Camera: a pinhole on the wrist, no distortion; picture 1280 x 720 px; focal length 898.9 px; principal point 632.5 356.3 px. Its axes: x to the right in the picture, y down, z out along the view. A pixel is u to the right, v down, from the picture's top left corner.
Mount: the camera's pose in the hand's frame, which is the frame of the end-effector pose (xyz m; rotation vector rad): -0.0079 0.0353 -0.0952 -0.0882 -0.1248 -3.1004
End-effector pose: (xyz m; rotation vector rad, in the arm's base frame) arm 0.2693 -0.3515 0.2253 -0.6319 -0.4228 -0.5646
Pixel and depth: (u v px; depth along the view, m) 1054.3 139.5 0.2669
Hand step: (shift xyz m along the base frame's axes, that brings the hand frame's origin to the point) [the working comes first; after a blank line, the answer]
In the camera's frame: 0.1252 -0.0644 0.2669

-0.0559 0.2339 0.0123
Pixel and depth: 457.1 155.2 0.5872
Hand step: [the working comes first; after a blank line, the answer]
In the camera's frame: -0.1146 -0.1314 0.5872

0.1423 0.4052 0.3222
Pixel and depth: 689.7 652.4 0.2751
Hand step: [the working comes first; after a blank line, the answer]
In the camera's frame: 0.0175 0.0906 0.2751

-0.0620 0.1020 0.1475
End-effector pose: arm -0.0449 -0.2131 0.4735 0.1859 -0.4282 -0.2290
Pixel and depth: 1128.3 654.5 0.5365
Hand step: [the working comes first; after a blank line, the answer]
In the camera's frame: 0.2959 0.1780 0.5365

-0.4574 -0.0964 0.2920
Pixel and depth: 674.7 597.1 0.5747
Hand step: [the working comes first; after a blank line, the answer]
In the camera's frame: 0.0270 0.1540 0.5747

-0.2212 -0.1336 0.4231
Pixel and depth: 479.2 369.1 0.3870
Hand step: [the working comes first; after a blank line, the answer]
In the camera's frame: -0.0660 0.0055 0.3870

-0.0414 0.0032 0.3012
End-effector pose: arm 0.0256 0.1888 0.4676 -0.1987 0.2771 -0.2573
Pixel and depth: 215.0 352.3 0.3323
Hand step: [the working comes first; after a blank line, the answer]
In the camera's frame: -0.1543 -0.0015 0.3323

0.2347 0.0558 0.1576
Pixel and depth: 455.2 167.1 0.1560
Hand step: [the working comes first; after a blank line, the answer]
In the camera's frame: -0.0308 -0.0328 0.1560

0.0625 0.0780 0.0265
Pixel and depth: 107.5 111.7 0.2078
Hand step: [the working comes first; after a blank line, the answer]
In the camera's frame: -0.1214 -0.0565 0.2078

0.1683 0.0888 0.0388
